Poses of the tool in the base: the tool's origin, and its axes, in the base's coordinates. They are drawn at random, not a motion.
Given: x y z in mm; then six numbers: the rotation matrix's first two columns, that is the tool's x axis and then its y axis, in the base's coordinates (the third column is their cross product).
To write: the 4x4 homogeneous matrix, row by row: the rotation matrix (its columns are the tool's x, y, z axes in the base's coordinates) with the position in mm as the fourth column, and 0 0 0 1 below. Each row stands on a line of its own. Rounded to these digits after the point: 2 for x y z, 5 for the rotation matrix.
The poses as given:
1: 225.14, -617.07, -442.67, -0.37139, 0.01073, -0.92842, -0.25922, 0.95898, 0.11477
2: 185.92, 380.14, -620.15, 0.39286, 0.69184, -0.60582, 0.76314, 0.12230, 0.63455
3: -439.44, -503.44, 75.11, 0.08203, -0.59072, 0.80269, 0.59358, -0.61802, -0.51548
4: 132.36, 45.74, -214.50, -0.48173, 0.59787, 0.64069, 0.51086, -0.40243, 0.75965
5: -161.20, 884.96, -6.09, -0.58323, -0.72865, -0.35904, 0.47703, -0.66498, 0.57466
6: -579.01, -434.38, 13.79, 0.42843, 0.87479, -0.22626, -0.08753, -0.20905, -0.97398
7: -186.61, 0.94, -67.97, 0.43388, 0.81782, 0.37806, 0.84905, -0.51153, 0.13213
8: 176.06, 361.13, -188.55, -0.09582, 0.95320, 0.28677, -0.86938, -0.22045, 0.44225
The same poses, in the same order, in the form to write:
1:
-0.37139, -0.25922, 0.89157, 225.14
0.01073, 0.95898, 0.28329, -617.07
-0.92842, 0.11477, -0.35337, -442.67
0, 0, 0, 1

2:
0.39286, 0.76314, 0.51310, 185.92
0.69184, 0.12230, -0.71161, 380.14
-0.60582, 0.63455, -0.47992, -620.15
0, 0, 0, 1

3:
0.08203, 0.59358, 0.80058, -439.44
-0.59072, -0.61802, 0.51875, -503.44
0.80269, -0.51548, 0.29994, 75.11
0, 0, 0, 1

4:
-0.48173, 0.51086, 0.71200, 132.36
0.59787, -0.40243, 0.69325, 45.74
0.64069, 0.75965, -0.11157, -214.50
0, 0, 0, 1

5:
-0.58323, 0.47703, -0.65748, -161.20
-0.72865, -0.66498, 0.16389, 884.96
-0.35904, 0.57466, 0.73542, -6.09
0, 0, 0, 1

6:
0.42843, -0.08753, -0.89933, -579.01
0.87479, -0.20905, 0.43709, -434.38
-0.22626, -0.97398, -0.01299, 13.79
0, 0, 0, 1

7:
0.43388, 0.84905, 0.30145, -186.61
0.81782, -0.51153, 0.26366, 0.94
0.37806, 0.13213, -0.91631, -67.97
0, 0, 0, 1

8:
-0.09582, -0.86938, 0.48477, 176.06
0.95320, -0.22045, -0.20694, 361.13
0.28677, 0.44225, 0.84982, -188.55
0, 0, 0, 1

